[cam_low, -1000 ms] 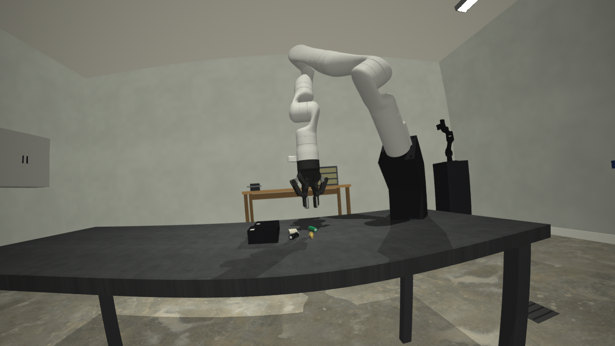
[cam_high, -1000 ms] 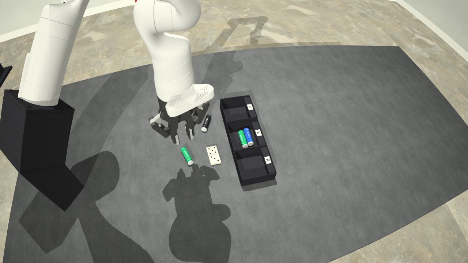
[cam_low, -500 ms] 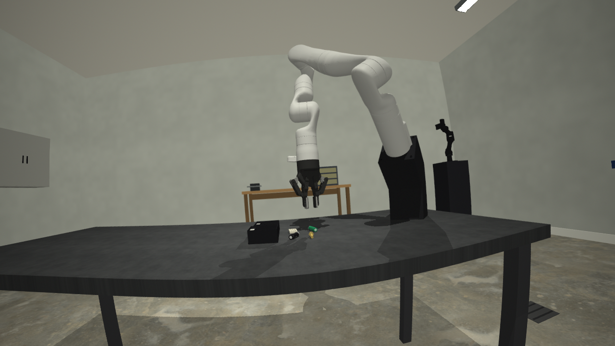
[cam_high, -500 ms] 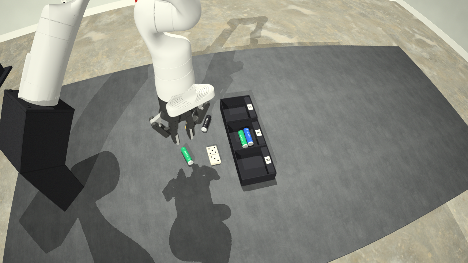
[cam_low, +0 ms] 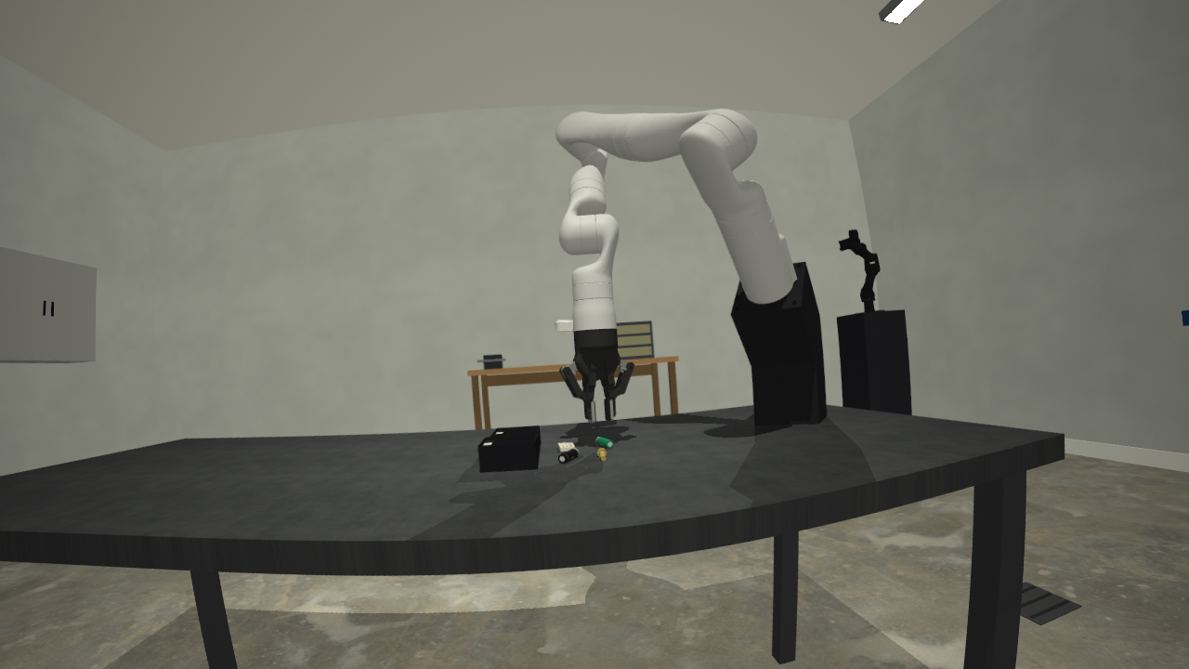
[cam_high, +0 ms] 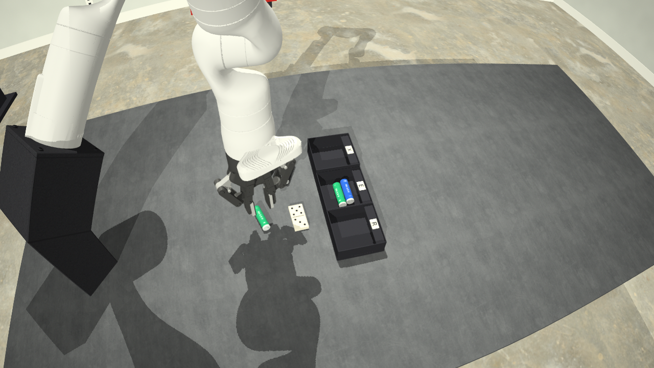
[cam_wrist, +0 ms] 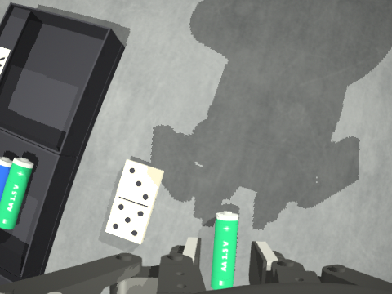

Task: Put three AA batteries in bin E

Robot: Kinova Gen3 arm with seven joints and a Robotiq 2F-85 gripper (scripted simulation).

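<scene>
The black bin marked E lies 15 cm ahead of my hand, 3 cm to the left of it and 4 cm below it. From my hand the other things lie so: small yellow piece: 1 cm ahead, 10 cm to the left, 6 cm below; white domino: 6 cm ahead, 6 cm below; black AA battery: 6 cm ahead, 10 cm to the left, 6 cm below.
</scene>
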